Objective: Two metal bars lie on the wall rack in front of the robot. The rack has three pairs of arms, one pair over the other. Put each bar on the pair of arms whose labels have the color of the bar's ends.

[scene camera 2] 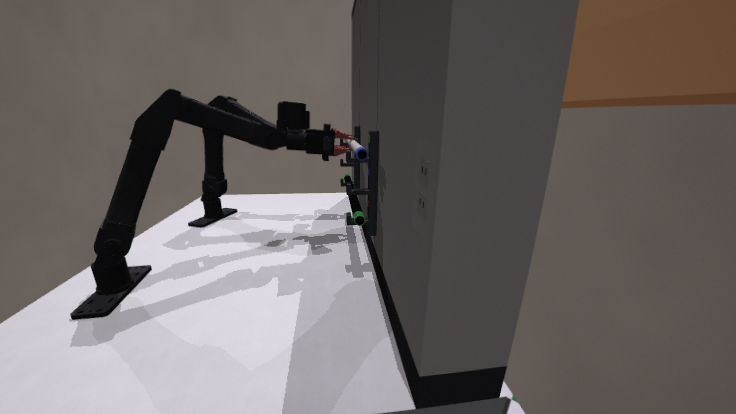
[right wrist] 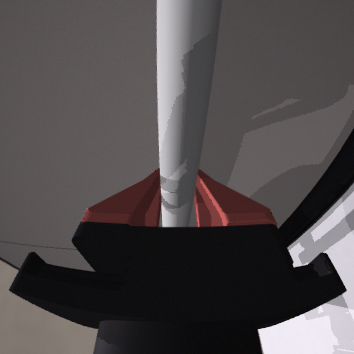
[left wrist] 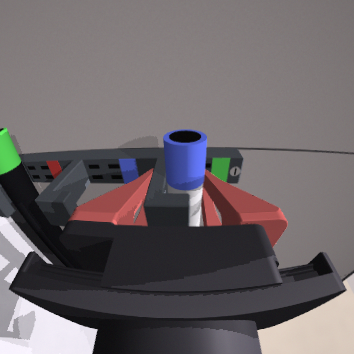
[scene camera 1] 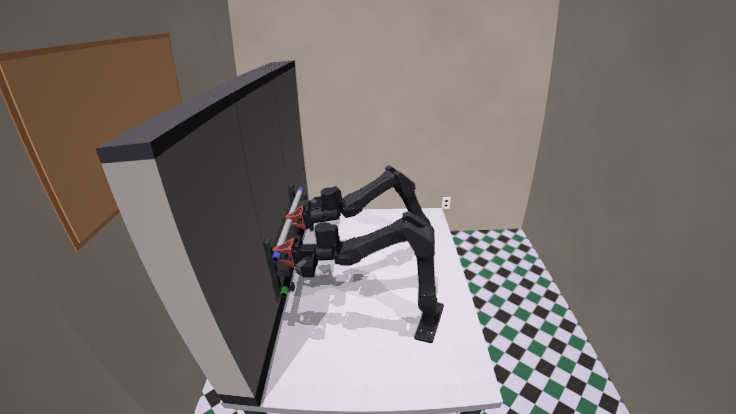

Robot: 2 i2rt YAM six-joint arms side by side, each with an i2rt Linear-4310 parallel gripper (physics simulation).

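Seen in the pictures: left gripper, fingertip midpoint: (left wrist: 177, 175) (scene camera 1: 274, 253); right gripper, fingertip midpoint: (right wrist: 177, 174) (scene camera 1: 286, 220); left arm's base at its link origin: (scene camera 2: 214, 218) (scene camera 1: 429, 321); right arm's base at its link origin: (scene camera 2: 117, 290).
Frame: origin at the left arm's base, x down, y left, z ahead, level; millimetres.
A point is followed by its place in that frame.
Observation:
The white bar with blue ends (scene camera 1: 294, 204) {x -318, y -139, z 620 mm} (scene camera 2: 361, 153) {x -309, y -286, z 677 mm} (left wrist: 185, 160) {x -307, y 167, z 490 mm} (right wrist: 185, 100) {x -307, y -114, z 599 mm} lies at the top pair of arms of the dark rack (scene camera 2: 374, 190) (left wrist: 105, 155), the pair labelled green. My left gripper (scene camera 1: 278, 247) {x -301, y 150, z 527 mm} (left wrist: 177, 175) {x -301, y 150, z 527 mm} is shut on this bar near one blue end, with a rack arm (left wrist: 167, 207) {x -297, y 144, z 479 mm} between its fingers and right against the bar. My right gripper (scene camera 1: 289, 219) {x -305, y -42, z 600 mm} (scene camera 2: 354, 144) {x -305, y -42, z 600 mm} (right wrist: 177, 174) {x -305, y -42, z 600 mm} is shut on the same bar farther along. The black bar with green ends (scene camera 1: 284, 291) {x -168, y 187, z 487 mm} (scene camera 2: 358, 218) {x -161, y -280, z 669 mm} (left wrist: 7, 155) {x -169, y 174, z 494 mm} lies on the lowest arms, labelled red.
The middle pair of arms, labelled blue (left wrist: 128, 170) {x -259, y 153, z 531 mm}, holds no bar; one of its arms (left wrist: 65, 192) {x -230, y 148, z 487 mm} shows between the two bars in the left wrist view. The tall dark wall panel (scene camera 1: 216, 216) {x -609, y 398, z 458 mm} (scene camera 2: 406, 205) {x -259, y -471, z 794 mm} stands behind the rack, at the edge of the white table (scene camera 1: 380, 370) {x 0, y 265, z 102 mm} (scene camera 2: 216, 370) {x 0, y -595, z 526 mm}.

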